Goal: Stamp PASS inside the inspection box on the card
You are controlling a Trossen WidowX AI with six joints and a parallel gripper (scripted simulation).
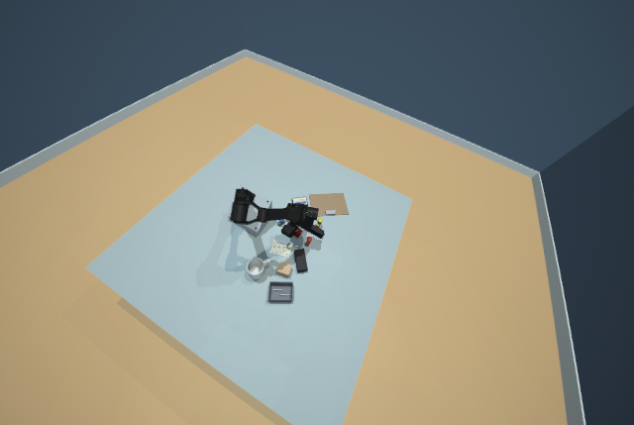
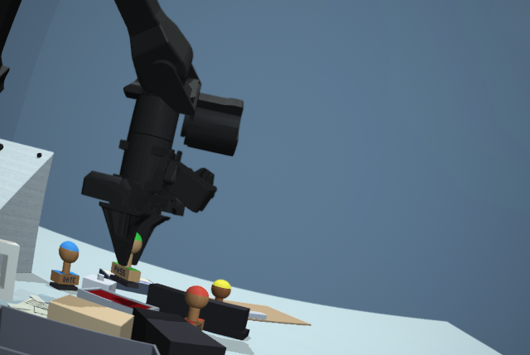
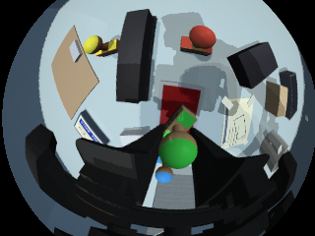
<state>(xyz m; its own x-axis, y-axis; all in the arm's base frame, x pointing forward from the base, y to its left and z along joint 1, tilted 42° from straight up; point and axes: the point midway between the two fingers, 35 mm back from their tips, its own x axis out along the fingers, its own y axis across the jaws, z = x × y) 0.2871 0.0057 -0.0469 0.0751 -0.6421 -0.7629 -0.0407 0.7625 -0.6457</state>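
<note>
Right now my gripper tip is 6 cm above the red ink pad. The rest, counted from my gripper tip: green-topped pass stamp: right at my gripper tip; blue date stamp: 9 cm behind, 4 cm below; red-knobbed stamp: 10 cm ahead, 4 cm below, 1 cm to the right.
</note>
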